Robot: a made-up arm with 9 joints. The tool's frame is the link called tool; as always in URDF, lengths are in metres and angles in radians. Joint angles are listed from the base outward.
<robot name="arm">
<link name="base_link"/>
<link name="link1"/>
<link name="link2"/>
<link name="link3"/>
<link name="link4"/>
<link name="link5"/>
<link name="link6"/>
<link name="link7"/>
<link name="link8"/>
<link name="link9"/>
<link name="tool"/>
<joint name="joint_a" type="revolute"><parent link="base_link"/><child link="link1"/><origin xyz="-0.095 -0.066 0.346" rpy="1.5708 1.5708 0"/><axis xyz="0 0 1"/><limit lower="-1.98" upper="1.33"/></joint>
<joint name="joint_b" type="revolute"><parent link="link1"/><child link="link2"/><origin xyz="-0.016 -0.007 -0.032" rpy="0 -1.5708 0"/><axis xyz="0 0 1"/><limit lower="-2.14" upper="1.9"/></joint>
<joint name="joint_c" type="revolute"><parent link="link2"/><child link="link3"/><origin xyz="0.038 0.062 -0.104" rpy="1.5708 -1.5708 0"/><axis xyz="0 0 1"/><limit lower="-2.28" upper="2.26"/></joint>
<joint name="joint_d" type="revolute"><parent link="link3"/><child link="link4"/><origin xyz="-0.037 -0.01 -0.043" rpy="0 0 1.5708"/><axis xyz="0 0 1"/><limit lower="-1.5" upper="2.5"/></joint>
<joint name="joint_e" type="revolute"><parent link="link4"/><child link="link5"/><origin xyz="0.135 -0.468 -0.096" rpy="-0.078 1.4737 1.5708"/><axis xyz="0 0 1"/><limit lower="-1.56" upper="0.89"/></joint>
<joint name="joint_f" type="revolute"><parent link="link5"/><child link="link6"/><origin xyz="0.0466 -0.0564 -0.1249" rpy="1.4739 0.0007 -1.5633"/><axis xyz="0 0 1"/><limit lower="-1.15" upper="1.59"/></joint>
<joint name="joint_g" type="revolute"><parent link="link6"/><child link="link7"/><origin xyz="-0.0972 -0.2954 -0.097" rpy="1.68 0.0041 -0.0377"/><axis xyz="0 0 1"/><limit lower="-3.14" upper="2.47"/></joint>
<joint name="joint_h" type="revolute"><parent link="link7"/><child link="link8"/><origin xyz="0.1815 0.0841 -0.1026" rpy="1.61 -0.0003 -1.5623"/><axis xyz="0 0 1"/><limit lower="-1.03" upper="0.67"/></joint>
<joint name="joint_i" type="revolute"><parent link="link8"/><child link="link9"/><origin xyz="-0.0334 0.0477 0.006" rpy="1.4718 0.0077 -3.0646"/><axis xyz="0 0 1"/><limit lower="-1.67" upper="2.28"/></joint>
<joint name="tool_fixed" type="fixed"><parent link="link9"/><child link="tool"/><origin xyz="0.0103 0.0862 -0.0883" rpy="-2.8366 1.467 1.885"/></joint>
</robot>
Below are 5 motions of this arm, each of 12 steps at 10 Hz.
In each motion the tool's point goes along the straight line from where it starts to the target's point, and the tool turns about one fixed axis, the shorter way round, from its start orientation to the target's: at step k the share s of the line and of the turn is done. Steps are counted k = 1, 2, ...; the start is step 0. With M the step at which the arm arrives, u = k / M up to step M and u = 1 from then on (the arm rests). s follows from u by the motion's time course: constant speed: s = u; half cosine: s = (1 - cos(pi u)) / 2; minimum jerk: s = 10 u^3 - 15 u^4 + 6 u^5.
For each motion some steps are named. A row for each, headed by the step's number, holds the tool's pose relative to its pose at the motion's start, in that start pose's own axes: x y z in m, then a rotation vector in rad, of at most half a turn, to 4 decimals.
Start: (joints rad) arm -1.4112 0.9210 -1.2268 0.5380 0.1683 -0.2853 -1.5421 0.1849 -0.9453
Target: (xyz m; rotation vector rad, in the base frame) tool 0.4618 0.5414 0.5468 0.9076 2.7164 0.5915
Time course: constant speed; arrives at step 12
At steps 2, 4, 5, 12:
2: 0.0804 0.0319 -0.0852 -0.1118 -0.0902 0.0274
4: 0.1609 0.0637 -0.1704 -0.2236 -0.1804 0.0549
5: 0.2011 0.0797 -0.2130 -0.2795 -0.2255 0.0686
12: 0.4826 0.1912 -0.5111 -0.6707 -0.5412 0.1646

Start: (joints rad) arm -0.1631 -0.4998 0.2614 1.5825 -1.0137 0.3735 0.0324 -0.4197 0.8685
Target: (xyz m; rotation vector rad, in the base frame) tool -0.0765 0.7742 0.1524 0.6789 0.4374 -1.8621
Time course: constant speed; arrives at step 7
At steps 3, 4, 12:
3: 0.0577 0.1084 0.2381 -0.3812 0.5628 -0.3344
4: 0.0769 0.1446 0.3175 -0.5083 0.7505 -0.4458
12: 0.1345 0.2530 0.5556 -0.8895 1.3133 -0.7802

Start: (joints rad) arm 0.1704 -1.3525 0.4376 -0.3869 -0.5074 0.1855 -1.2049 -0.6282 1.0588
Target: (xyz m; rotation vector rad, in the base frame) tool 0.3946 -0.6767 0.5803 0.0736 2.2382 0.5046
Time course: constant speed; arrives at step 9
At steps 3, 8, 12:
3: 0.0972 -0.1563 -0.0434 0.1343 0.2987 0.1027
8: 0.2593 -0.4167 -0.1157 0.3581 0.7964 0.2737
12: 0.2917 -0.4688 -0.1302 0.4029 0.8960 0.3080

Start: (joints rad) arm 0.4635 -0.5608 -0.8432 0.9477 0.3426 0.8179 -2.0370 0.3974 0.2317
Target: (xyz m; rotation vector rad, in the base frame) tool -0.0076 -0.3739 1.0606 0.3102 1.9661 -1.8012
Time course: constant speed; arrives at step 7
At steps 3, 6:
3: 0.0959 -0.0031 0.0901 -0.1203 0.1114 -0.0286
6: 0.1918 -0.0061 0.1802 -0.2407 0.2227 -0.0573

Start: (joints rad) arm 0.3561 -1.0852 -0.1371 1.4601 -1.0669 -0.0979 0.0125 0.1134 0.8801
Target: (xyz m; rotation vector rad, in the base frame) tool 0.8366 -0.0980 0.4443 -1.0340 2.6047 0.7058
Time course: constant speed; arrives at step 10
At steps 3, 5, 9, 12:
3: -0.0140 0.0113 -0.0854 0.3791 0.1293 0.0966
5: -0.0233 0.0188 -0.1423 0.6318 0.2155 0.1611
9: -0.0419 0.0339 -0.2561 1.1373 0.3880 0.2899
12: -0.0465 0.0377 -0.2845 1.2636 0.4311 0.3222

